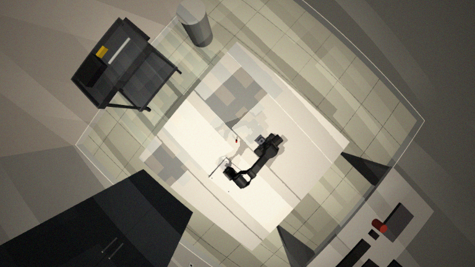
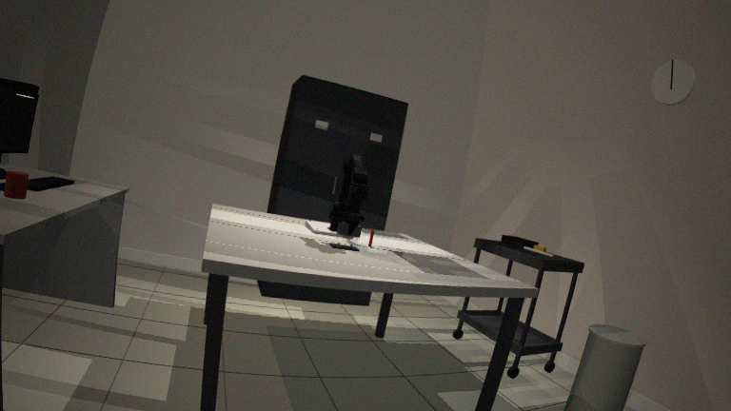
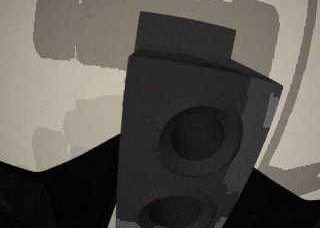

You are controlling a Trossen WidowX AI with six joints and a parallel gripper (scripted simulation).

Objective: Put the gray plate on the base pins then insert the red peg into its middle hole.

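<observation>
Right now the dark base is 60 mm below my gripper tip. Round my gripper tip: gray plate 30 mm above; then red peg 180 mm to the left, 110 mm behind, 30 mm below.
</observation>
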